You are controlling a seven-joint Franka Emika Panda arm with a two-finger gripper.
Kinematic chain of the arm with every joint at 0, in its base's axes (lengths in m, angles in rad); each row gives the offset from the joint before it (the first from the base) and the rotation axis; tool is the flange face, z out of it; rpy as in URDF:
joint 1: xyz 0 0 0.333 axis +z
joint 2: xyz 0 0 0 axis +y
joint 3: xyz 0 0 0.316 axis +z
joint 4: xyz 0.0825 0 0 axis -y
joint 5: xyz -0.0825 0 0.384 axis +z
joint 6: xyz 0 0 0 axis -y
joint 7: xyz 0.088 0 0 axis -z
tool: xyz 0 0 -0.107 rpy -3.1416 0 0
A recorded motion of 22 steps. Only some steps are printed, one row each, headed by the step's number.
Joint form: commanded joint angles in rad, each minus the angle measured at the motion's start. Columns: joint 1, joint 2, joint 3, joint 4, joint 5, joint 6, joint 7.
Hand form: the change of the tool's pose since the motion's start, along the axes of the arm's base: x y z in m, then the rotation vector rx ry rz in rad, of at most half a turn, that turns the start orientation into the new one. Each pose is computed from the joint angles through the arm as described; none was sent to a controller.
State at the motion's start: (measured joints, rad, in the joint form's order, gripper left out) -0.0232 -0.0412 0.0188 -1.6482 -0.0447 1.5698 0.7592
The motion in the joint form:
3: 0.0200 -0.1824 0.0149 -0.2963 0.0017 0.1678 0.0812
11: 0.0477 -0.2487 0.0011 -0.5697 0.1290 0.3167 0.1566
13: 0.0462 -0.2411 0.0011 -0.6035 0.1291 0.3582 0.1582
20: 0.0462 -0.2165 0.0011 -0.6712 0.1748 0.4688 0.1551
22: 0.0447 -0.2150 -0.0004 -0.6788 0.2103 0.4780 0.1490
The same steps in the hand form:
3: -0.0480 0.0195 -0.0325 -0.0044 -0.0575 -0.0397
11: -0.0799 0.0342 -0.1185 0.1122 0.0081 -0.1396
13: -0.0801 0.0330 -0.1345 0.1111 0.0078 -0.1460
20: -0.0783 0.0343 -0.1679 0.1498 -0.0075 -0.1719
22: -0.0787 0.0346 -0.1711 0.1807 -0.0056 -0.1871

